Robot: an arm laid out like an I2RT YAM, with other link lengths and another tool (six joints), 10 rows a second.
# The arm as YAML. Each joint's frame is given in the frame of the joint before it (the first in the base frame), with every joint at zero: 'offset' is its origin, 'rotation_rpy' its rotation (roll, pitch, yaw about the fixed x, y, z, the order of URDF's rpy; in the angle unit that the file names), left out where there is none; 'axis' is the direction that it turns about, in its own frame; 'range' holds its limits. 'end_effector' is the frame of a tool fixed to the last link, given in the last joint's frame.
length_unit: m
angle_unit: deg
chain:
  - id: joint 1
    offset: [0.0, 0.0, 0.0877]
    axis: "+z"
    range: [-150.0, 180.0]
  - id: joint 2
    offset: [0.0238, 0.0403, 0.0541]
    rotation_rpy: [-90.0, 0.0, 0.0]
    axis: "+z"
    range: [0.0, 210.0]
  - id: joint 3
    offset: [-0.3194, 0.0, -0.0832]
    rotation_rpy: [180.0, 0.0, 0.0]
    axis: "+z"
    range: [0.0, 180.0]
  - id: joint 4
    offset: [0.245, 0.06, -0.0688]
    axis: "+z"
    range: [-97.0, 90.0]
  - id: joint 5
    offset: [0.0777, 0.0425, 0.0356]
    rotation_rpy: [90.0, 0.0, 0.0]
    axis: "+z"
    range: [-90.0, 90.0]
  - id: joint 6
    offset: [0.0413, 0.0, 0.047]
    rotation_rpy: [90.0, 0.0, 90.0]
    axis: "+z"
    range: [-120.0, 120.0]
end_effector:
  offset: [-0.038, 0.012, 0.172]
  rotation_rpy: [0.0, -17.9, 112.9]
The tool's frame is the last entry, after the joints.
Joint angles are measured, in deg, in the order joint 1, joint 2, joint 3, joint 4, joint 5, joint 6. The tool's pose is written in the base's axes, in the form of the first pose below.
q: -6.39, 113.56, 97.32, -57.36, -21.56, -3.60
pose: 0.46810, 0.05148, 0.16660, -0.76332, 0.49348, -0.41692, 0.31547, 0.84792, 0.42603
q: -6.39, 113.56, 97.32, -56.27, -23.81, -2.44
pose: 0.47310, 0.05839, 0.17241, -0.75351, 0.51547, -0.40807, 0.31375, 0.82740, 0.46581
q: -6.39, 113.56, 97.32, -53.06, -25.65, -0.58
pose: 0.48734, 0.06293, 0.18048, -0.72491, 0.54288, -0.42401, 0.30520, 0.80495, 0.50883
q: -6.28, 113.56, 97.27, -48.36, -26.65, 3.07
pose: 0.50807, 0.06528, 0.19040, -0.67531, 0.58769, -0.44562, 0.30964, 0.77429, 0.55190
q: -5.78, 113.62, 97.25, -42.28, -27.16, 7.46
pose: 0.53349, 0.06920, 0.20386, -0.61252, 0.63314, -0.47323, 0.30288, 0.74099, 0.59933
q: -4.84, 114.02, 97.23, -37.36, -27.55, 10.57
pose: 0.55222, 0.07771, 0.21331, -0.57249, 0.65810, -0.48903, 0.28267, 0.71830, 0.63573
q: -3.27, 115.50, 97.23, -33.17, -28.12, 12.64
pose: 0.56689, 0.09367, 0.21211, -0.56195, 0.66585, -0.49077, 0.25605, 0.70420, 0.66222
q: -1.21, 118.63, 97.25, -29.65, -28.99, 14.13
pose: 0.57819, 0.11629, 0.19391, -0.58236, 0.66269, -0.47085, 0.23958, 0.69339, 0.67957
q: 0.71, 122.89, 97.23, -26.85, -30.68, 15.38
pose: 0.58418, 0.14063, 0.16326, -0.62308, 0.65616, -0.42571, 0.23939, 0.67814, 0.69485
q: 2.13, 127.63, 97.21, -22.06, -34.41, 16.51
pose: 0.59137, 0.16580, 0.13593, -0.66117, 0.64798, -0.37812, 0.21377, 0.64582, 0.73296
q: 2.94, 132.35, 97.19, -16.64, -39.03, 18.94
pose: 0.59728, 0.18645, 0.11208, -0.69103, 0.65206, -0.31192, 0.20409, 0.58998, 0.78120
